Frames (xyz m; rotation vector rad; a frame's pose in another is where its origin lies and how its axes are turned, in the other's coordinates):
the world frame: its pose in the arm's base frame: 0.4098 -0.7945 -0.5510 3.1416 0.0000 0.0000
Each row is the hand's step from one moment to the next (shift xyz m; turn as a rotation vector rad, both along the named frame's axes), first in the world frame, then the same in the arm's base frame.
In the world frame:
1: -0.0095 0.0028 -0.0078 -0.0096 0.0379 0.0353
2: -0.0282 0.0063 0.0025 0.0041 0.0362 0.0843
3: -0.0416 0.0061 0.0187 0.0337 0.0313 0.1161
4: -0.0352 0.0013 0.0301 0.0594 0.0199 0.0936
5: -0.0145 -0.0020 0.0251 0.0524 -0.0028 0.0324
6: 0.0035 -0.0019 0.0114 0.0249 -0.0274 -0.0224
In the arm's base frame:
1: -0.0095 -0.0028 0.0078 -0.0096 -0.0379 -0.0353
2: -0.0282 -0.0063 -0.0025 0.0041 -0.0362 -0.0843
3: -0.0416 -0.0061 -0.0187 0.0337 -0.0313 -0.1161
4: -0.0352 -0.0013 -0.0301 0.0594 -0.0199 -0.0936
5: -0.0145 0.0020 -0.0251 0.0524 0.0028 -0.0324
6: 0.0035 0.0019 -0.0114 0.0249 0.0274 0.0224

